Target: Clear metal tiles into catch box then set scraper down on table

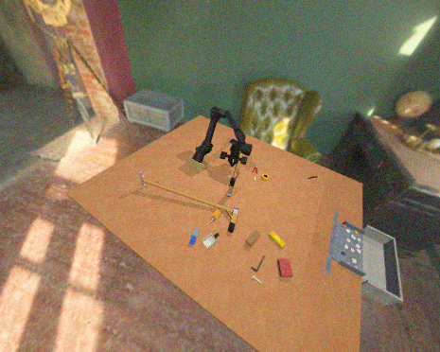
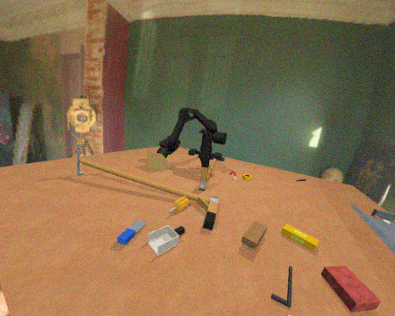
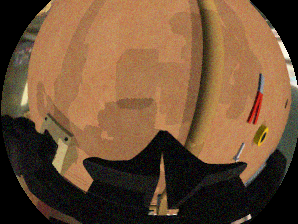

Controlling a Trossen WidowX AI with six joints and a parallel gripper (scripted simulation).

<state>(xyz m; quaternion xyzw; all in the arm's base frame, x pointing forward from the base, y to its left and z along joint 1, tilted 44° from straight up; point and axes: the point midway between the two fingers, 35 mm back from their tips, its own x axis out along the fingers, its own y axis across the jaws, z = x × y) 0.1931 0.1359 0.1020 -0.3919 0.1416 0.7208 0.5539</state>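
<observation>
Now: the long scraper 5 cm above my gripper tip, 4 cm to the left of it and 2 cm ahead of it. From my gripper tip the other things lie so: wooden block: 40 cm ahead, 37 cm to the right; then yellow level: 50 cm ahead, 29 cm to the right; then yellow tape roll: 23 cm ahead, 9 cm to the left, 1 cm below.
</observation>
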